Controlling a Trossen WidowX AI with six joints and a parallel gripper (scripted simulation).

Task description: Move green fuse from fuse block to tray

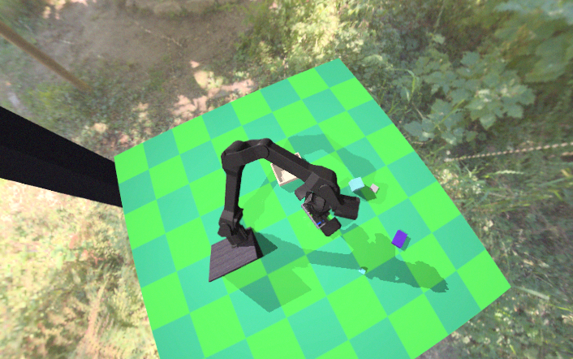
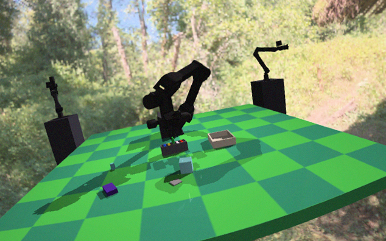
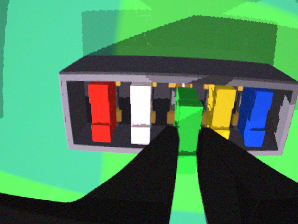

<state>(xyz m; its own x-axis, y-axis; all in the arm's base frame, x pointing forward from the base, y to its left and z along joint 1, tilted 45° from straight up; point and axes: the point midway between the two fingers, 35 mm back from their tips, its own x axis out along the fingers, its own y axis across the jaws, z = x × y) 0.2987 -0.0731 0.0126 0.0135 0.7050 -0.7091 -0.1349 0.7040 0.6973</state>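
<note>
Now: the yellow fuse 20 mm to the right of my gripper tip and 30 mm below it. Round my gripper tip: white fuse (20 mm to the left, 30 mm below); then blue fuse (40 mm to the right, 30 mm below); then green fuse (10 mm below).
</note>
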